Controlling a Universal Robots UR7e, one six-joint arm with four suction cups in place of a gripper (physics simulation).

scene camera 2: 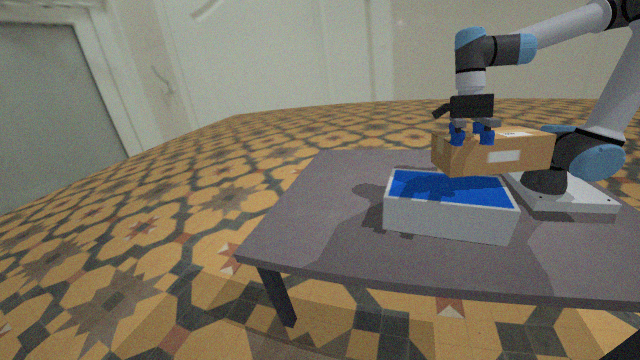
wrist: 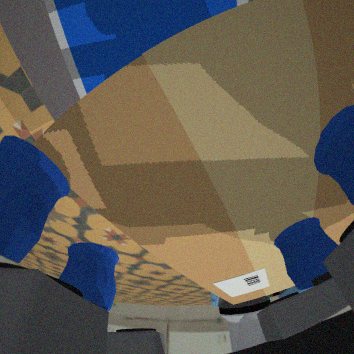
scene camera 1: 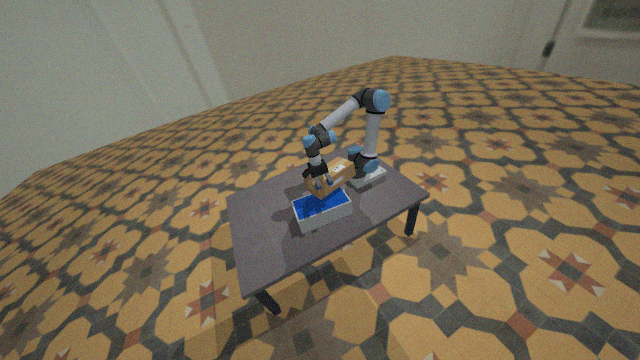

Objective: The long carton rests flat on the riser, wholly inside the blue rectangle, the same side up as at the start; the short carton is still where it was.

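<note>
The long carton is brown with white labels. It hangs roughly level from my suction gripper, whose blue cups are at its near-left end in the scene camera 2 view. The carton is in the air above the back part of the pale grey riser and reaches out past it towards the arm's base. The riser's top bears the blue rectangle, with shadows on it. The short carton cannot be made out; the long carton and the riser hide the area behind the riser.
The riser stands on the grey table. The arm's pale base plate is at the back right of the riser, close to the far end of the held carton.
</note>
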